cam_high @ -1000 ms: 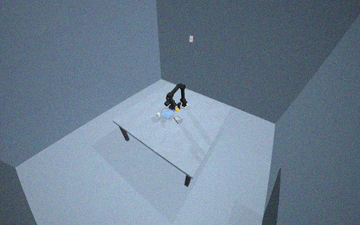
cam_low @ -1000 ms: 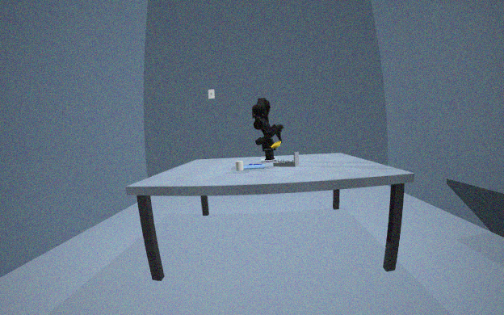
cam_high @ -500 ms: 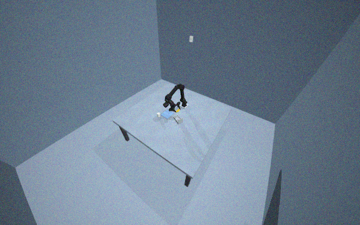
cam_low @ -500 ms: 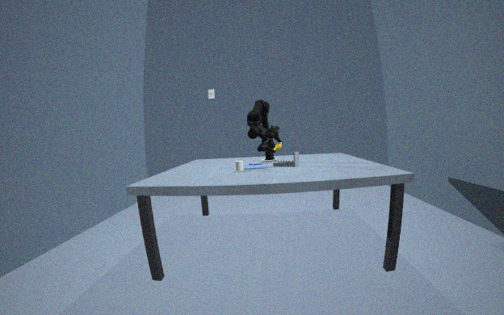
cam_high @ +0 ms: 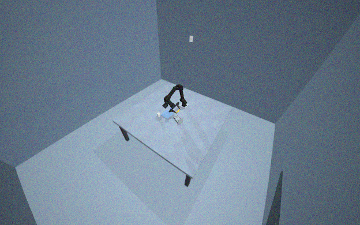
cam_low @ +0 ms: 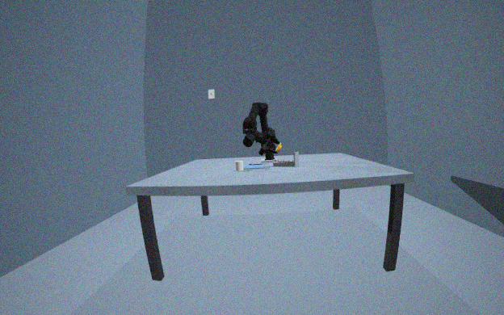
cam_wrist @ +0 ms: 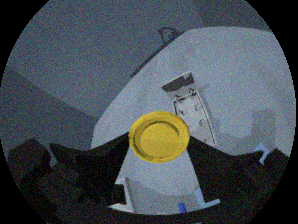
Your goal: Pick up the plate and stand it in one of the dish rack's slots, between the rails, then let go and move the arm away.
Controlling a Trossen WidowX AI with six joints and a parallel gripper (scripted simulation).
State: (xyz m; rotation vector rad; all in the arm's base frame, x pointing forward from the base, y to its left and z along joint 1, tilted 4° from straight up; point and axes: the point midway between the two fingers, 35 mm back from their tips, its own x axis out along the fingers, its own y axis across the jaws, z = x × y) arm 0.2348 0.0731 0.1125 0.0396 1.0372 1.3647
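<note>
My gripper tip is now 5 cm short of the grey dish rack, 4 cm to the right of it and 8 cm above it. Round my gripper tip: blue spoon: 4 cm behind, 17 cm to the right, 10 cm below; blue mat: 8 cm ahead, 15 cm to the right, 10 cm below; plate: 1 cm to the right.
</note>
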